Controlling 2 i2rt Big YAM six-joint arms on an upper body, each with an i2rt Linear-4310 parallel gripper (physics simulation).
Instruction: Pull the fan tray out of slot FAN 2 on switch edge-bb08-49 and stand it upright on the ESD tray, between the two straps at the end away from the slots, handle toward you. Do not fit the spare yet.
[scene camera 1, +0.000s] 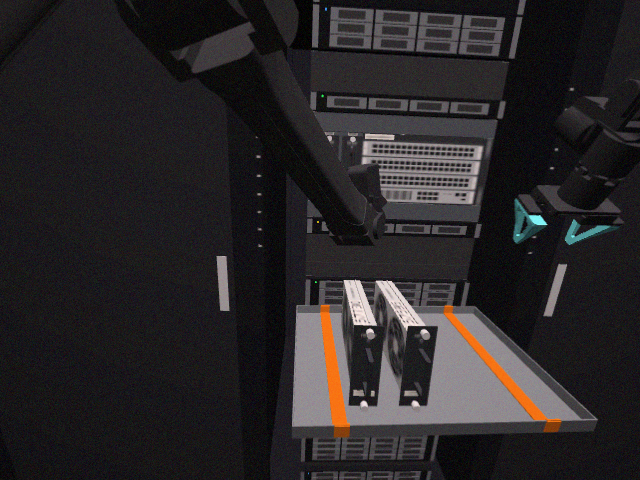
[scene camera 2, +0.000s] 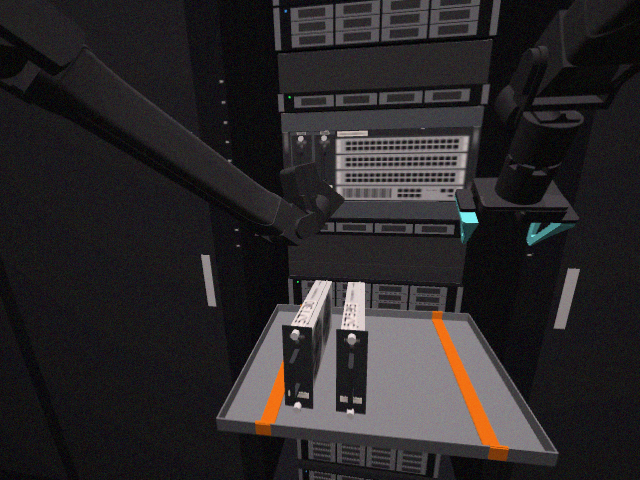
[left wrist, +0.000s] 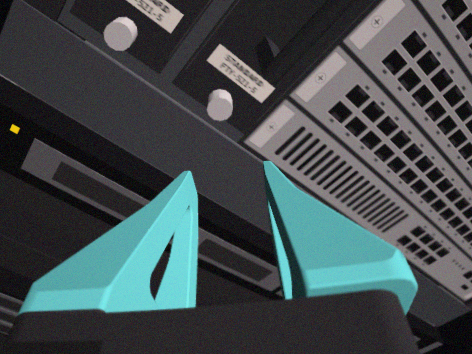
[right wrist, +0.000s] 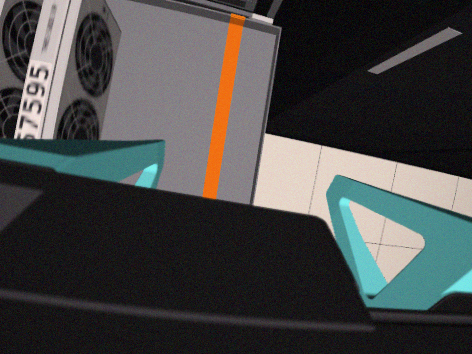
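Observation:
On the switch (scene camera 1: 423, 180) (scene camera 2: 403, 169) (left wrist: 272, 140), two dark fan trays sit side by side in their slots: the left one (scene camera 2: 301, 155) (left wrist: 157, 17) and the right one (scene camera 2: 324, 152) (left wrist: 241, 73), beside the port panels. Slot labels are unreadable. My left gripper (left wrist: 228, 178) is partly open and empty, below the right one's lower knob; its arm hides its fingers in both scene views. My right gripper (scene camera 1: 543, 242) (scene camera 2: 497, 242) (right wrist: 252, 168) is wide open and empty, above the right side of the ESD tray (scene camera 1: 454, 392) (scene camera 2: 403, 382) (right wrist: 160, 100).
Two fan trays, one (scene camera 1: 364, 366) (scene camera 2: 299, 369) left of the other (scene camera 1: 417, 369) (scene camera 2: 351, 374), stand upright on the ESD tray, handles toward the scene cameras. They stand between the left orange strap (scene camera 1: 333, 361) (scene camera 2: 273, 397) and right strap (scene camera 1: 491, 361) (scene camera 2: 462, 377) (right wrist: 223, 110), nearer the left one.

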